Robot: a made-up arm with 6 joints.
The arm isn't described. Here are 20 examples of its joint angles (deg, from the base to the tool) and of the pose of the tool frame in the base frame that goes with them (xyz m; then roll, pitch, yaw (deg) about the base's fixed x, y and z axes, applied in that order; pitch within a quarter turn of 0, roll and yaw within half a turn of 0).
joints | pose
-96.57 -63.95 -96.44 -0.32 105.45 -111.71 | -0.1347 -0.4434 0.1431 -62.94 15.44 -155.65
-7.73 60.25 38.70 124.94 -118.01 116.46 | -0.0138 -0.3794 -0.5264 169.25 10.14 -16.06
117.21 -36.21 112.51 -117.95 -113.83 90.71 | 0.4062 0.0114 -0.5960 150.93 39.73 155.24
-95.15 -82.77 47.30 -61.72 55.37 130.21 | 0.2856 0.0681 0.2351 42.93 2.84 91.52
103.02 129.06 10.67 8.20 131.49 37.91 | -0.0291 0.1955 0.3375 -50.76 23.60 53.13
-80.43 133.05 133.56 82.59 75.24 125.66 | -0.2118 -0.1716 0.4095 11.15 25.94 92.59
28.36 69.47 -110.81 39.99 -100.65 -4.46 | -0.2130 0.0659 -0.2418 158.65 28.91 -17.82
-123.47 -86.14 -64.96 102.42 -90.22 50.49 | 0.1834 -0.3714 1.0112 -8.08 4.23 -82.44
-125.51 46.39 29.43 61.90 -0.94 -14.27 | -0.2576 0.4580 0.2794 -28.06 47.80 52.78
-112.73 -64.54 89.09 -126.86 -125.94 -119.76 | -0.4204 0.4528 -0.4505 -172.06 -36.36 173.28
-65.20 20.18 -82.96 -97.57 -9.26 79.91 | -0.6396 0.0165 0.7258 -76.55 35.95 79.08
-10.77 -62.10 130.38 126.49 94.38 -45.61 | 0.1470 0.0668 0.2396 144.16 54.23 -9.18
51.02 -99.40 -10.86 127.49 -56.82 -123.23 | -0.5670 0.3118 0.8752 21.74 -53.56 -48.95
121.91 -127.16 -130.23 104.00 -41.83 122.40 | 0.7709 -0.0762 0.7295 -42.27 -8.42 -122.15
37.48 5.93 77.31 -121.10 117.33 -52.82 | 0.0410 -0.0242 -0.1800 -60.60 -57.14 -118.11
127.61 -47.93 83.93 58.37 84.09 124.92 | 0.0231 -0.0770 0.0578 -165.86 2.22 -6.76
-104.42 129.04 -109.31 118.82 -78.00 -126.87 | -0.3648 -0.4616 -0.5376 158.26 13.65 -9.86
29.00 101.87 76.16 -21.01 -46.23 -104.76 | 0.1995 -0.3045 0.6190 84.71 -23.29 32.28
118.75 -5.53 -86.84 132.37 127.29 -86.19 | -0.0082 -0.1379 0.3333 -131.87 21.09 0.71
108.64 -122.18 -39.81 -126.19 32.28 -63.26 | 0.2236 0.6463 -0.1700 -61.63 74.56 -43.32
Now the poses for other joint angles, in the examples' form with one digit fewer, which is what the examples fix.
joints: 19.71 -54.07 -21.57 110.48 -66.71 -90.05
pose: 0.124 -0.087 1.058 4.7 9.9 -47.9
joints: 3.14 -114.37 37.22 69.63 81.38 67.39
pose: -0.050 -0.163 0.244 152.1 -23.9 11.2
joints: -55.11 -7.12 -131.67 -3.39 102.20 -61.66
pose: -0.521 0.025 0.362 -19.1 23.0 109.4
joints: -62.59 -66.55 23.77 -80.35 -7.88 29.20
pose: -0.015 -0.628 -0.023 -69.7 -46.1 160.6
